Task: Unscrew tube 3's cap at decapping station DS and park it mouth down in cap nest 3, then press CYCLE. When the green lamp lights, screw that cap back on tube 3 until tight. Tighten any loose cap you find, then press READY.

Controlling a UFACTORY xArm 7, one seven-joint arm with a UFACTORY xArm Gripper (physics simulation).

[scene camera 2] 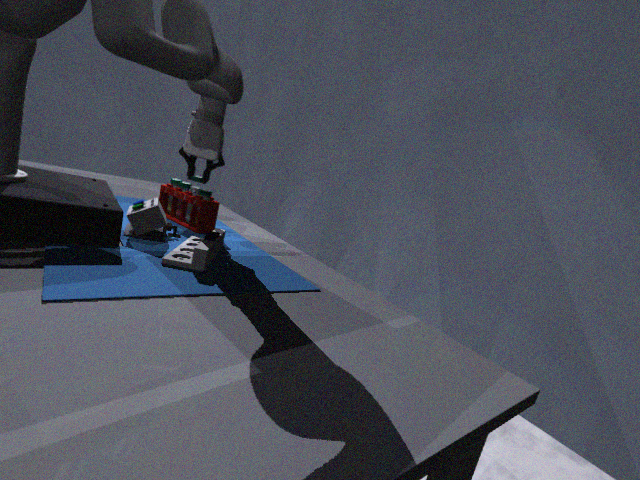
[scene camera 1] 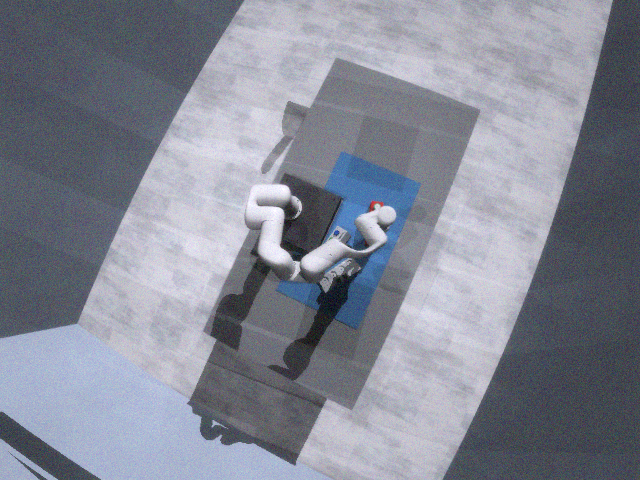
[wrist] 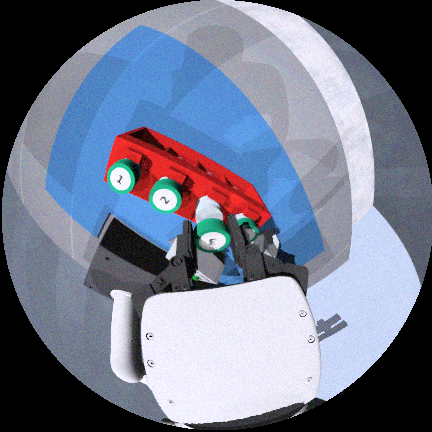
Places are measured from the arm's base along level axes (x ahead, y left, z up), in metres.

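Pixels of known places: gripper, fingertip midpoint: (scene camera 2: 197,181) (wrist: 209,227); arm's base at its link origin: (scene camera 1: 290,208) (wrist: 127,297).
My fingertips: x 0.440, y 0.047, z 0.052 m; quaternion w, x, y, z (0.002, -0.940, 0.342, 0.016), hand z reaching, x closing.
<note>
For each thing: its top centre in the pictures, then the offset to it from my fingertips. Level surfaces: height alone.
- tube 3 at its top centre: (wrist: 208,218) (scene camera 2: 195,187) dz -0.018, dx -0.002, dy -0.002 m
- red rack at its top centre: (wrist: 188,200) (scene camera 2: 189,190) dz -0.035, dx -0.008, dy +0.023 m
- Cap 1 at its top centre: (wrist: 119,178) dz -0.016, dx -0.023, dy +0.100 m
- cap 2 at its top centre: (wrist: 164,199) dz -0.016, dx -0.013, dy +0.049 m
- fourth green cap at its top centre: (wrist: 245,235) dz -0.016, dx +0.009, dy -0.053 m
- grey block with round dark holes, top centre: (scene camera 2: 200,231) (scene camera 1: 338,274) dz -0.084, dx -0.088, dy -0.277 m
- panel box at its top centre: (wrist: 196,276) (scene camera 2: 150,199) (scene camera 1: 337,238) dz -0.054, dx -0.155, dy -0.112 m
- blue mat at its surface level: dz -0.138 m
My gripper (scene camera 2: 198,179) (wrist: 209,227) is shut on the green cap (wrist: 213,236) marked 3. The white body of tube 3 (wrist: 209,209) shows below the cap, partly out of the red rack (scene camera 1: 372,206) (scene camera 2: 206,214) (wrist: 116,152). Cap 1 (wrist: 122,176) and cap 2 (wrist: 165,196) stand in a row beside it. A fourth green cap (wrist: 248,224) is partly hidden by a finger. A grey block with round dark holes (scene camera 1: 334,276) (scene camera 2: 199,264) stands on the mat. A panel box (scene camera 1: 338,233) (scene camera 2: 148,218) has blue and green buttons. Whether the lamp is lit cannot be told.
The blue mat (scene camera 1: 403,191) (scene camera 2: 279,281) (wrist: 145,75) lies under the rack, block and panel. The dark base box (scene camera 1: 315,211) (scene camera 2: 62,222) stands beside the panel. In scene camera 1 the arm hides the gripper and crosses close over the panel and block. The table edge (scene camera 2: 485,423) shows at right.
</note>
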